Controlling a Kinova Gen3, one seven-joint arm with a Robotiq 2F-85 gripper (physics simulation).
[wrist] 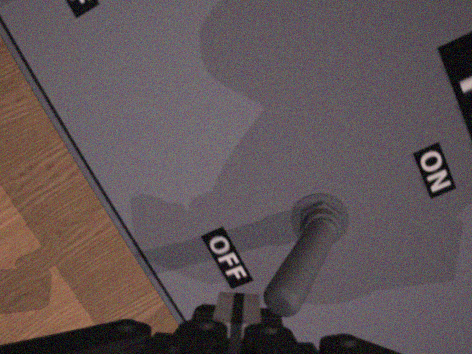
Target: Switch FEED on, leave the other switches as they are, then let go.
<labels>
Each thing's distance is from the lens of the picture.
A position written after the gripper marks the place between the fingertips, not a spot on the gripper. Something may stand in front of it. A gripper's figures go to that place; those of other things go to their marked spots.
gripper (237, 321): 0.17 m
grey switch panel (212, 141): 0.17 m
</labels>
